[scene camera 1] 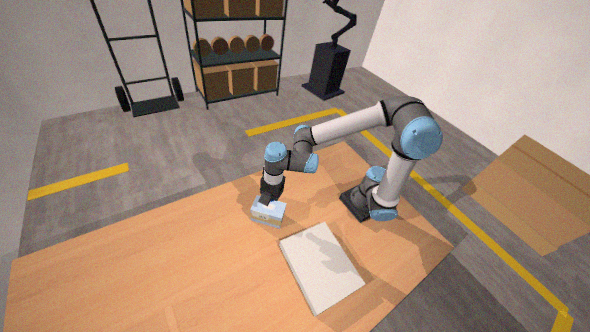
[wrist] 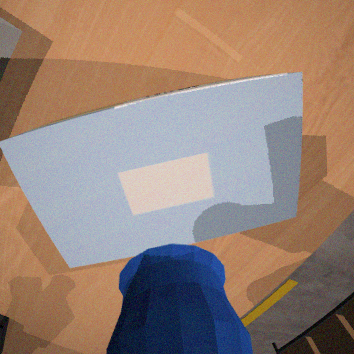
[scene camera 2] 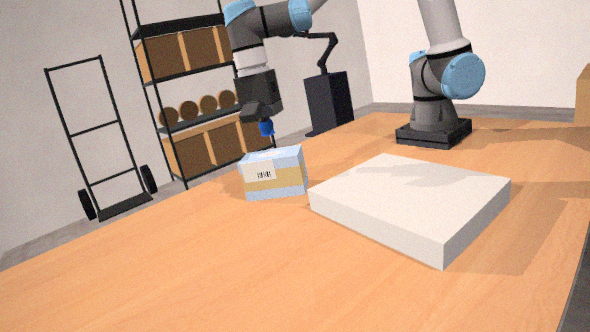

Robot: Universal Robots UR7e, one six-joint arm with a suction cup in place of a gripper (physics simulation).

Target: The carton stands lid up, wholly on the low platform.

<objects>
A carton shows in scene camera 1, in the wrist view (pixel 186 165) and in scene camera 2. The same spot on the carton: (scene camera 2: pixel 281 172) is (scene camera 1: pixel 271 219).
</objects>
